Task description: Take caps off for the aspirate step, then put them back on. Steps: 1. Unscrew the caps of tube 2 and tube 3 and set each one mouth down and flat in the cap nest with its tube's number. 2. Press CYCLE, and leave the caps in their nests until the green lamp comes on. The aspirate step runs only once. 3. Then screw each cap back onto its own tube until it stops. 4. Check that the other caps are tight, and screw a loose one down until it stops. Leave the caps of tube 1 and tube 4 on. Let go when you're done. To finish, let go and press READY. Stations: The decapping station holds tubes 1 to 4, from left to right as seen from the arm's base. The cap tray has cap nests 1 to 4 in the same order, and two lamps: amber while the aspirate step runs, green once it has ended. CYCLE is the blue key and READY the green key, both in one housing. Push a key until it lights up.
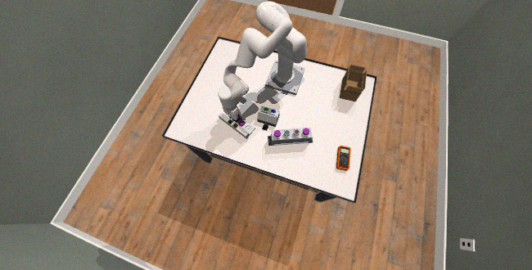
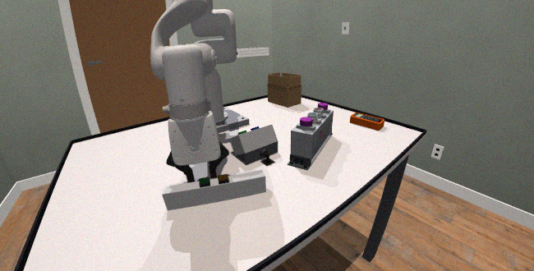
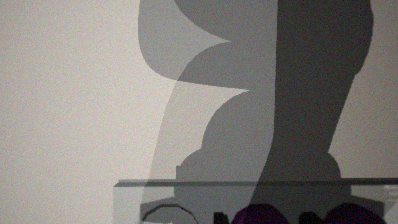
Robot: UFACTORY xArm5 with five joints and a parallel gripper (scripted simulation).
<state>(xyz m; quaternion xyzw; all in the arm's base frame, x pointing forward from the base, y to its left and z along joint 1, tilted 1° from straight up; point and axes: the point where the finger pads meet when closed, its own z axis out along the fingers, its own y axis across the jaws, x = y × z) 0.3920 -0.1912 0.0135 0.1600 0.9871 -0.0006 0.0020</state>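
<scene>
The purple cap lies 5 cm to the left of my hand, 2 cm below it and 2 cm ahead of it. Also, from my hand: key housing (19 cm to the left, 8 cm behind, 2 cm above); blue key (21 cm to the left, 10 cm behind, 3 cm above); green key (17 cm to the left, 10 cm behind, 3 cm above).
</scene>
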